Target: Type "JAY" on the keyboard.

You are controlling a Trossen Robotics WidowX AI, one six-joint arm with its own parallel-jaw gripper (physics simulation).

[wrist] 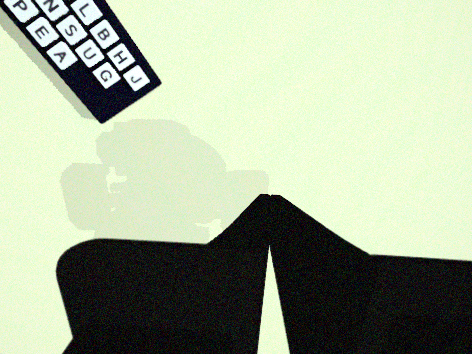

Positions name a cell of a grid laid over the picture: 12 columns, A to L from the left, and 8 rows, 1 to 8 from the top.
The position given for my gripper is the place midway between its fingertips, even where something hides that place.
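Keyboard (C3). My gripper (G5).
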